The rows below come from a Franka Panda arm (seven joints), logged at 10 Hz.
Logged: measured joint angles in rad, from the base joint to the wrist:
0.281, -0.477, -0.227, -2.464, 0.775, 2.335, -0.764
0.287, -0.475, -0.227, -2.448, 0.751, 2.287, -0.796
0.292, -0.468, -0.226, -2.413, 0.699, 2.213, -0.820
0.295, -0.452, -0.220, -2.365, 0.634, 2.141, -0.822
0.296, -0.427, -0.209, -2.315, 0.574, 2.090, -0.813
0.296, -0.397, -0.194, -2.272, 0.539, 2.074, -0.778
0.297, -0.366, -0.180, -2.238, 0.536, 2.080, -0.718
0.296, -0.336, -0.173, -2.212, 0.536, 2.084, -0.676
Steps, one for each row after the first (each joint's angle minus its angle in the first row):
0.006, 0.002, 0.000, 0.016, -0.024, -0.048, -0.032
0.011, 0.009, 0.001, 0.051, -0.076, -0.122, -0.056
0.014, 0.025, 0.007, 0.099, -0.141, -0.194, -0.058
0.015, 0.050, 0.018, 0.149, -0.201, -0.245, -0.049
0.015, 0.080, 0.033, 0.192, -0.236, -0.261, -0.014
0.016, 0.111, 0.047, 0.226, -0.239, -0.255, 0.046
0.015, 0.141, 0.054, 0.252, -0.239, -0.251, 0.088

